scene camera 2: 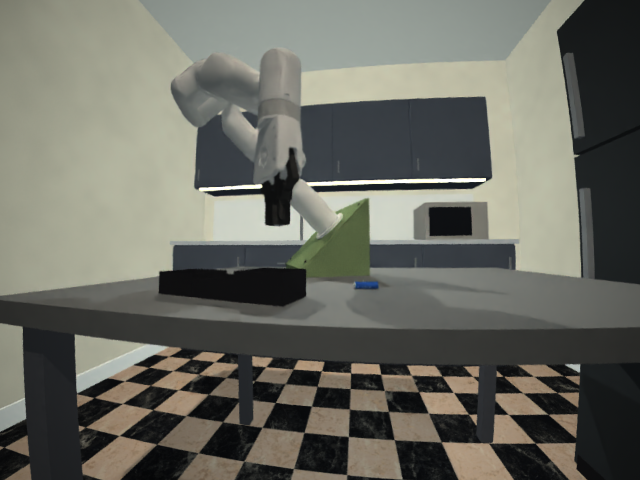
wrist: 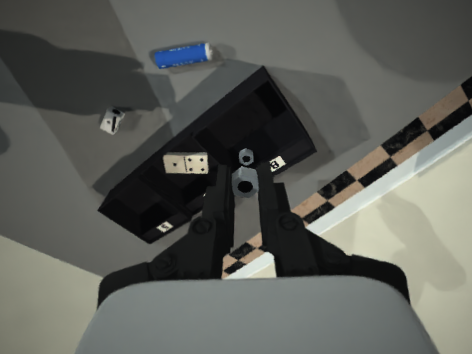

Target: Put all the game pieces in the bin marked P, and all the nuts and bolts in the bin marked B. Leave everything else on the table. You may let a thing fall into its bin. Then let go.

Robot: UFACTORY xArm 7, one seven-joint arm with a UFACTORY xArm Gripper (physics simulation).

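Frame: origin at the arm's base, x down, y back, z left, level; metres.
Seen in the pictures: gripper, fingertip midpoint: (scene camera 2: 277, 225) (wrist: 245, 182); arm's base, link origin: (scene camera 2: 330, 227).
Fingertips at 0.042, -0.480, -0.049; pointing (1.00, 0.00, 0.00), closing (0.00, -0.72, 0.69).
Note:
Offsets run from my fingertips to a thing's top centre, as dx, dy, dz. "pt": to the spot under its first point.
My gripper (scene camera 2: 277, 224) (wrist: 245, 182) is shut on a grey hex nut {-0.008, +0.002, +0.002} (wrist: 245, 183) and holds it high above the table, over the black divided tray {+0.074, +0.000, -0.085} (scene camera 2: 232, 287) in the wrist view. Bin B {pt +0.113, -0.040, +0.030} (wrist: 291, 116) is the tray's right compartment in that view, with its label {+0.078, -0.049, -0.010} (wrist: 276, 163) on the rim. A smaller-looking nut {+0.105, -0.035, -0.036} (wrist: 246, 157) lies in bin B. A white domino {+0.106, +0.013, -0.087} (wrist: 186, 163) lies in the middle compartment, whose label is hidden by the gripper. A small white piece with black marks {+0.109, +0.104, -0.095} (wrist: 112, 121) lies on the table; its kind is unclear.
A blue battery {+0.106, +0.076, +0.008} (wrist: 182, 55) lies on the table beside the tray in the wrist view. A blue battery {+0.106, +0.113, +0.152} (scene camera 2: 366, 284) also shows right of the tray in the scene view. The compartment marked S {pt +0.085, -0.014, -0.176} (wrist: 164, 227) is at the tray's left end. The green arm base (scene camera 2: 343, 253) stands behind.

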